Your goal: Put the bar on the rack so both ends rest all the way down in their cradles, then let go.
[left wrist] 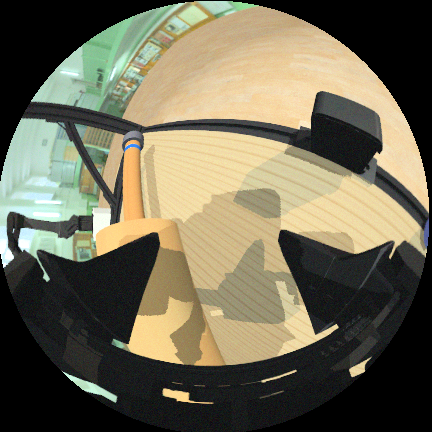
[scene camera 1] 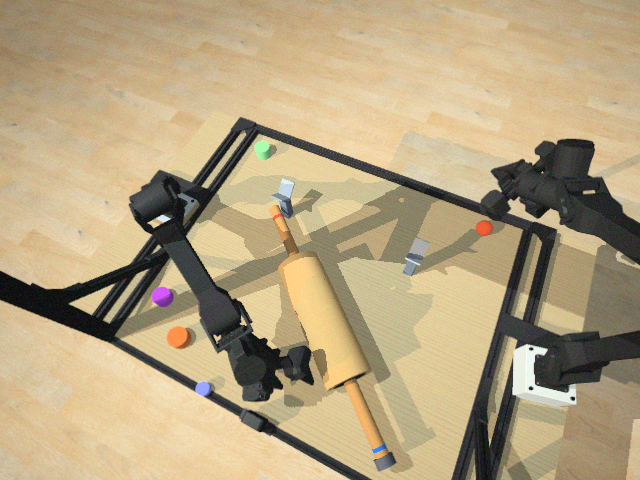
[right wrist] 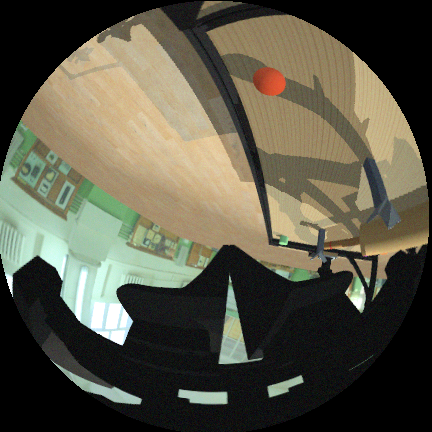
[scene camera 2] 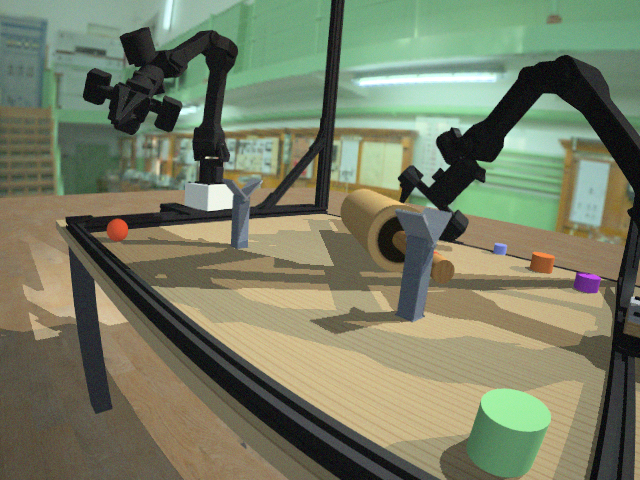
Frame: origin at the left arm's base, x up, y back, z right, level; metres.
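Seen in the pictures: left gripper, fingertip midpoint: point(left wrist: 219, 237) point(scene camera 1: 297, 385); right gripper, fingertip midpoint: point(scene camera 1: 492, 171) point(right wrist: 227, 249) point(scene camera 2: 116, 122); left arm's base, link origin: point(right wrist: 326, 257); right arm's base, link origin: point(left wrist: 92, 222) point(scene camera 1: 550, 373) point(scene camera 2: 210, 183).
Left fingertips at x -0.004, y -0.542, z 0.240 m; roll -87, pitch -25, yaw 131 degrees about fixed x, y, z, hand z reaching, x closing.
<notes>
Pixels of each thing's top centre, then the offset from my left fingertips to it.
- grey Y-shaped cradle post, top centre: point(scene camera 2: 425, 210) point(scene camera 1: 282, 189) point(right wrist: 317, 260) dz -0.389, dx +0.082, dy +0.261 m
- red ball, top centre: point(right wrist: 268, 84) point(scene camera 2: 117, 218) point(scene camera 1: 487, 224) dz -0.583, dx +0.001, dy -0.242 m
- green cylinder, top centre: point(scene camera 2: 515, 408) point(scene camera 1: 261, 146) dz -0.541, dx -0.005, dy +0.438 m
The bar point(scene camera 1: 323, 320) point(scene camera 2: 364, 222) point(left wrist: 160, 335) point(right wrist: 395, 232) is a wooden rolling pin with a red band on one handle, a blue band and grey cap on the other. It lies on the table, off the rack, its red-banded end beside the foot of one grey Y-shaped cradle post point(scene camera 1: 285, 200) point(scene camera 2: 415, 279) point(right wrist: 321, 242). The other cradle post point(scene camera 1: 410, 266) point(scene camera 2: 240, 222) point(right wrist: 376, 185) stands apart from it. Both cradles are empty. My left gripper point(scene camera 1: 287, 386) point(left wrist: 219, 237) is open and empty beside the thick body; contact is unclear. My right gripper point(scene camera 2: 119, 116) point(right wrist: 227, 249) is shut and empty, raised away from the bar.
A red ball point(scene camera 1: 483, 227) point(scene camera 2: 117, 229) point(right wrist: 269, 81) lies near the right corner in scene camera 1. A green cylinder point(scene camera 1: 262, 149) point(scene camera 2: 509, 434) stands near the far corner. Purple point(scene camera 1: 162, 296), orange point(scene camera 1: 178, 337) and blue point(scene camera 1: 203, 388) pieces lie left. A black frame point(scene camera 1: 330, 152) edges the table.
</notes>
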